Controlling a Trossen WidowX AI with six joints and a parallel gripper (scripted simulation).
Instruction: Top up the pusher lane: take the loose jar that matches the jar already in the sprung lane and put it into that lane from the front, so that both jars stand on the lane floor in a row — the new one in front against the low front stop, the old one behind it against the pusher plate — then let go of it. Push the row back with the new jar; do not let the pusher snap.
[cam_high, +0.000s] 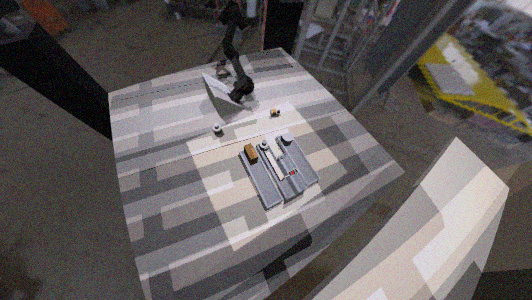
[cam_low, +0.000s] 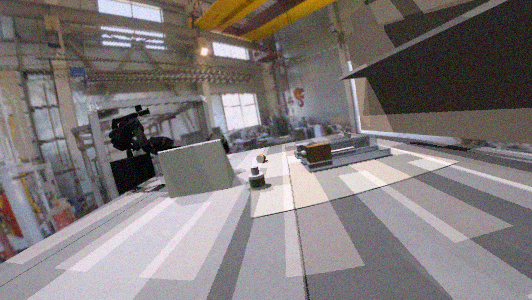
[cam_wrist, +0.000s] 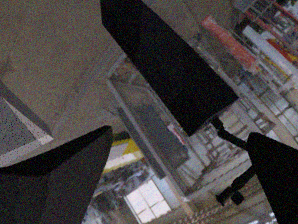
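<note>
Now: the orange box 95 cm ahead of my gripper tip, 39 cm to the right of it and 15 cm below it. The rest, counted from my gripper tip: grey cylinder 95 cm ahead, 18 cm to the right, 16 cm below; then sprung lane 109 cm ahead, 29 cm to the right, 17 cm below.
</note>
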